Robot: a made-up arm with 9 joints.
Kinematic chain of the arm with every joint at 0, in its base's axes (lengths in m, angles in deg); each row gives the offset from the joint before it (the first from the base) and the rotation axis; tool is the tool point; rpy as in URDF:
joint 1: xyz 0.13 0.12 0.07 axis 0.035 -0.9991 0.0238
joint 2: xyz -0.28 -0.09 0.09 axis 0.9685 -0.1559 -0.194
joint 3: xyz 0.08 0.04 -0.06 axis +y
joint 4: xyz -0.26 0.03 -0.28 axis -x
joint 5: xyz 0 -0.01 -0.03 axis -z
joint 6: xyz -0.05 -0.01 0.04 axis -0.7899 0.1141 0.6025
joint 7: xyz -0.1 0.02 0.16 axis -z
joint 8: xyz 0.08 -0.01 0 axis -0.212 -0.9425 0.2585
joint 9: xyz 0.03 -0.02 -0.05 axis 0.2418 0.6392 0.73
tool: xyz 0.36 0.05 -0.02 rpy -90 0 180
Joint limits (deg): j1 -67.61..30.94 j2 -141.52..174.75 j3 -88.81..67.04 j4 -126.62..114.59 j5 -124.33..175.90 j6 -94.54..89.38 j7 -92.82..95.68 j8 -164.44..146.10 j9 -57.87..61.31
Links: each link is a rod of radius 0.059 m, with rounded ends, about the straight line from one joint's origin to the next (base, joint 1, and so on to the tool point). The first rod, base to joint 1, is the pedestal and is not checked.
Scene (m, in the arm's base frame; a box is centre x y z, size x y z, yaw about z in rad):
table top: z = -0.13
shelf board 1: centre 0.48 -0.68 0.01 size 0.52 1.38 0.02 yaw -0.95
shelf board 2: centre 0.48 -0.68 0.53 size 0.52 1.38 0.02 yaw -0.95
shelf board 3: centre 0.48 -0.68 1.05 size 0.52 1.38 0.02 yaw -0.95
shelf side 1: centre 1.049 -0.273 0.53 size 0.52 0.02 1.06 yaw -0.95
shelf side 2: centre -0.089 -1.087 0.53 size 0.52 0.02 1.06 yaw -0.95
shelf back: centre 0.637 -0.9 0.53 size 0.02 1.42 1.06 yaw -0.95
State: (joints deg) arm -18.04 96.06 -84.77 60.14 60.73 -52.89 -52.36 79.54 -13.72
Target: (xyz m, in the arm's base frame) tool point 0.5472 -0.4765 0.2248
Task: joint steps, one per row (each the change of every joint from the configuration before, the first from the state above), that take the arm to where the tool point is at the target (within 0.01 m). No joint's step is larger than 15 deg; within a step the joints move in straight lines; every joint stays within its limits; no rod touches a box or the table.
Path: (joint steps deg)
1: -6.12 5.22 3.02 6.67 3.10 12.29 3.68 -11.63 10.81
2: -6.13 5.21 3.02 6.66 3.10 12.28 3.67 -11.62 10.80
3: -6.12 5.22 3.03 6.67 3.11 12.29 3.68 -11.63 10.81
4: -6.13 5.22 3.02 6.67 3.10 12.29 3.67 -11.62 10.81
5: 0.22 6.87 -8.07 1.65 -5.00 -4.83 -10.81 12.89 -6.11
6: 0.22 6.87 -8.06 1.65 -5.00 -4.84 -10.81 12.90 -6.10

